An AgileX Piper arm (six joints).
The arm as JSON. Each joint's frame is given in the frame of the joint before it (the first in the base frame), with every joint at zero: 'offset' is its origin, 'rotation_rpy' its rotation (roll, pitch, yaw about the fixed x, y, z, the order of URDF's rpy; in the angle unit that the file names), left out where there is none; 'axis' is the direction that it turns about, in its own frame. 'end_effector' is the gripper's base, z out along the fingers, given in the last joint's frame.
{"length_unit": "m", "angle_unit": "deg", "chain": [
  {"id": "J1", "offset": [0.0, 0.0, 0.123], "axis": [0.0, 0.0, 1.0]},
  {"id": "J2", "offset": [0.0, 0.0, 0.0], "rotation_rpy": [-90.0, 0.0, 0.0], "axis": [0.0, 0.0, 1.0]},
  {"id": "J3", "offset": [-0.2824, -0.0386, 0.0], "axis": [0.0, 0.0, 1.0]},
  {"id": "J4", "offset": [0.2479, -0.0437, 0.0], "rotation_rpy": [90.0, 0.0, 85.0], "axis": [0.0, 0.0, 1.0]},
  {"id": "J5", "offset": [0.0, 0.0, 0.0], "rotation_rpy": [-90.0, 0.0, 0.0], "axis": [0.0, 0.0, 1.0]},
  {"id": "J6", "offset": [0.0, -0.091, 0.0], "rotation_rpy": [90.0, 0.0, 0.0], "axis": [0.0, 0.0, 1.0]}
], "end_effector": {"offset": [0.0, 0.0, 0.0]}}
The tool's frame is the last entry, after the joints.
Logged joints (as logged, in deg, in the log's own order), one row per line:
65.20, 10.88, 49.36, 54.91, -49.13, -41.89
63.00, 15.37, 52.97, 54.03, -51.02, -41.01
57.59, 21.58, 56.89, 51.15, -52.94, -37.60
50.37, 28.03, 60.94, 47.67, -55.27, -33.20
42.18, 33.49, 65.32, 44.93, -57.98, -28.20
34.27, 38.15, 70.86, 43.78, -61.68, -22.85
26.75, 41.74, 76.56, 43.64, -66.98, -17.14
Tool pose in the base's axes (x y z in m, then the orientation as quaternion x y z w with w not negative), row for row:
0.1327, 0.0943, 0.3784, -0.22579, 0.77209, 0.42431, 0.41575
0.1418, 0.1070, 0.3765, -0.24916, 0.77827, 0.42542, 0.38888
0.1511, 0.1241, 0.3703, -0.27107, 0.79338, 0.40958, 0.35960
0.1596, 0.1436, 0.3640, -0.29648, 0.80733, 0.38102, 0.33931
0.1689, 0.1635, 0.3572, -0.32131, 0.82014, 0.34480, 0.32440
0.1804, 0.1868, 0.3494, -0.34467, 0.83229, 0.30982, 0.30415
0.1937, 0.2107, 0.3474, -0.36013, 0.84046, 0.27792, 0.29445
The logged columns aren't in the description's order. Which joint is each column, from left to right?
Columns, left to right: J4, J1, J2, J5, J3, J6.
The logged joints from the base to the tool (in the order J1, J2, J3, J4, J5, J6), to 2 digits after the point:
10.88, 49.36, -49.13, 65.20, 54.91, -41.89
15.37, 52.97, -51.02, 63.00, 54.03, -41.01
21.58, 56.89, -52.94, 57.59, 51.15, -37.60
28.03, 60.94, -55.27, 50.37, 47.67, -33.20
33.49, 65.32, -57.98, 42.18, 44.93, -28.20
38.15, 70.86, -61.68, 34.27, 43.78, -22.85
41.74, 76.56, -66.98, 26.75, 43.64, -17.14

